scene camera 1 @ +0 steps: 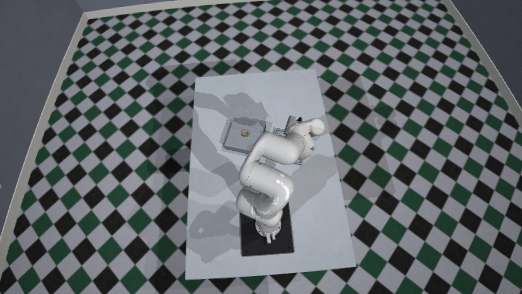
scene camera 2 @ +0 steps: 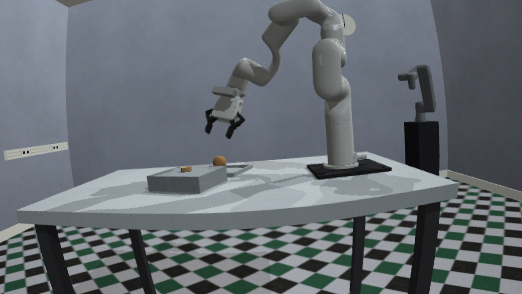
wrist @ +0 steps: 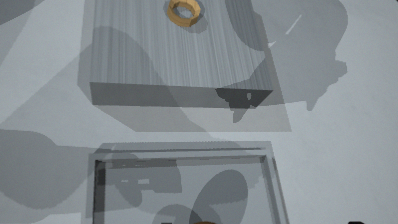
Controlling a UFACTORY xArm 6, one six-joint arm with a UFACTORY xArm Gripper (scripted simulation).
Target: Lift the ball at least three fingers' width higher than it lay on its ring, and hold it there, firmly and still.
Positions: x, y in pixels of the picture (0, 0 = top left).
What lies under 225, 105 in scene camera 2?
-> My gripper.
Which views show the grey block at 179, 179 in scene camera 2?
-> Scene camera 1, scene camera 2 and the wrist view: all of them.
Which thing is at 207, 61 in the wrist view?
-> A grey block.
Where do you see a grey tray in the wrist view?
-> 232, 179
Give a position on a grey block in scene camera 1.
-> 238, 140
